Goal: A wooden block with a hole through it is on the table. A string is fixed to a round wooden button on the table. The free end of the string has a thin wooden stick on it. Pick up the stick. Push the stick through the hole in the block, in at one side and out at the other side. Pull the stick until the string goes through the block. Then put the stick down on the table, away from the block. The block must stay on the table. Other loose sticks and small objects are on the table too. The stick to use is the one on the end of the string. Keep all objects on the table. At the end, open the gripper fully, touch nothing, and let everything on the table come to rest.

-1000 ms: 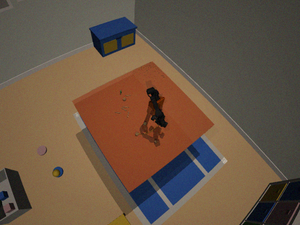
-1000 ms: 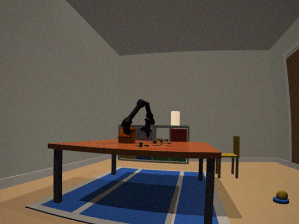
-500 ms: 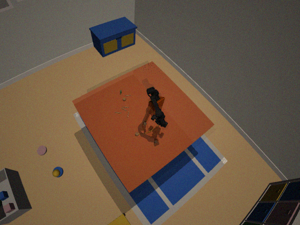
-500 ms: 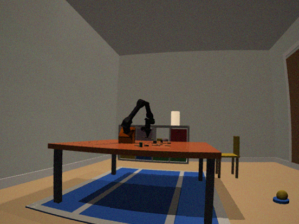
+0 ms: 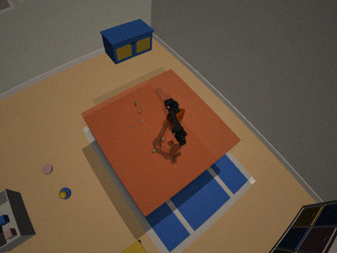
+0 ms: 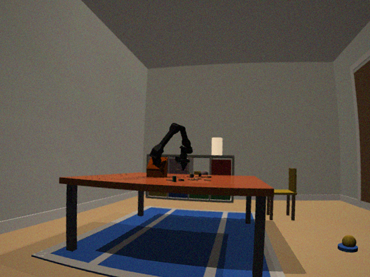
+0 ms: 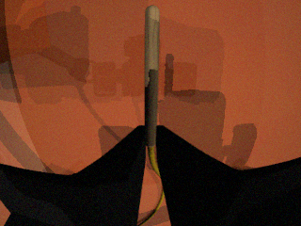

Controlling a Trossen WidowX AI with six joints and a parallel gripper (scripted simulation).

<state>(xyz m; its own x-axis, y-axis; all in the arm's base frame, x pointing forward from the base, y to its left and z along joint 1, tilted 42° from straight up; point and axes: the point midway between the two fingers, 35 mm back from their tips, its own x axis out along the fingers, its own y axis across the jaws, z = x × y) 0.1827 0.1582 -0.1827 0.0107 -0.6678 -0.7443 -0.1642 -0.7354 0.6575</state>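
Now: gripper tip 20 mm past the thin wooden stick. Round my gripper tip: green object: 70 mm ahead, 650 mm to the right, 40 mm below; then wooden block: 100 mm ahead, 110 mm to the right, 40 mm below.
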